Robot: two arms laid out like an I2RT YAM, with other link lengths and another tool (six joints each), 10 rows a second.
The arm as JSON. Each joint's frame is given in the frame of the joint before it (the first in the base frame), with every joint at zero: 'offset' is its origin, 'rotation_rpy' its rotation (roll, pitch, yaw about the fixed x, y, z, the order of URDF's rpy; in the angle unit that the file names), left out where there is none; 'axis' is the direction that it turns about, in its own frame. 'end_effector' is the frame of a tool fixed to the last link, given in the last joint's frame.
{
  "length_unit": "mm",
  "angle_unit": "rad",
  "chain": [
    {
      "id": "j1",
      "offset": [
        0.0,
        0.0,
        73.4
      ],
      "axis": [
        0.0,
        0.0,
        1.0
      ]
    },
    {
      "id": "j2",
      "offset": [
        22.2,
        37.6,
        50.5
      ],
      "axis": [
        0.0,
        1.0,
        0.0
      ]
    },
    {
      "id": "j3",
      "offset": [
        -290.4,
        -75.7,
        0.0
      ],
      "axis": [
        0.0,
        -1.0,
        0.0
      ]
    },
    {
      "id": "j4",
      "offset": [
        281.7,
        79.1,
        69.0
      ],
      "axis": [
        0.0,
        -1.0,
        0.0
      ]
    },
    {
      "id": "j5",
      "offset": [
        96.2,
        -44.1,
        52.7
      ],
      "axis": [
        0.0,
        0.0,
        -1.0
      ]
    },
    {
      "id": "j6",
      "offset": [
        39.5,
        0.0,
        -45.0
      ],
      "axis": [
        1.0,
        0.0,
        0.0
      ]
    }
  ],
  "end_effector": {
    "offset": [
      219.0,
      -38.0,
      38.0
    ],
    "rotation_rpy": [
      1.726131,
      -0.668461,
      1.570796
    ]
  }
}
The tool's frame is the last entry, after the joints.
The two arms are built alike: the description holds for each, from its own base.
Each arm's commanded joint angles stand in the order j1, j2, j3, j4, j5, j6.
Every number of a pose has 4 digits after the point. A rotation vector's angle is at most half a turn.
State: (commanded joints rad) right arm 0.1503 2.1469 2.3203 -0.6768 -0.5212 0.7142; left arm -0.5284 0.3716 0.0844 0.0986 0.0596 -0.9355
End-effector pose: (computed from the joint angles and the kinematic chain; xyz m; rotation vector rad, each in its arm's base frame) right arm 0.7352 0.1914 0.3267 -2.0954 -0.8256 -1.2730; left arm 0.3412 -0.2113 0.2090 1.5800 1.1123 0.4351
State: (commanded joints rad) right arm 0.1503 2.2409 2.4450 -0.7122 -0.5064 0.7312; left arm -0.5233 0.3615 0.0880 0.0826 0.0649 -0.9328
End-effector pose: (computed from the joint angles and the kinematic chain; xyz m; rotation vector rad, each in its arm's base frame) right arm 0.7539 0.1904 0.3160 -2.1122 -0.7975 -1.2682; left arm 0.3407 -0.2104 0.2094 1.5829 1.1124 0.4355
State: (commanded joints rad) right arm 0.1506 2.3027 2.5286 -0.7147 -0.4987 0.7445; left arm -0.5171 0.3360 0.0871 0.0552 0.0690 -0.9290
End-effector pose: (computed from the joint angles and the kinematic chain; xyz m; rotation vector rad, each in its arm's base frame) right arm 0.7681 0.1908 0.3152 -2.1077 -0.7842 -1.2891; left arm 0.3392 -0.2082 0.2086 1.5858 1.1140 0.4383
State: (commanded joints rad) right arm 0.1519 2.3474 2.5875 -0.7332 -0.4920 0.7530; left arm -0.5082 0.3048 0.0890 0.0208 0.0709 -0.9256
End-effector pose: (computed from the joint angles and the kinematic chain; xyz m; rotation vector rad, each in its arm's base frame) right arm 0.7752 0.1912 0.3080 -2.1156 -0.7710 -1.2836; left arm 0.3381 -0.2043 0.2092 1.5851 1.1187 0.4448
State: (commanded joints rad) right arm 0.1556 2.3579 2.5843 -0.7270 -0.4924 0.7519; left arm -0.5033 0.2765 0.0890 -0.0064 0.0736 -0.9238
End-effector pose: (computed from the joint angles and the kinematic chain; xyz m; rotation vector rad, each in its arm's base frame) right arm 0.7772 0.1946 0.3000 -2.1173 -0.7739 -1.2732; left arm 0.3364 -0.2020 0.2099 1.5840 1.1190 0.4477
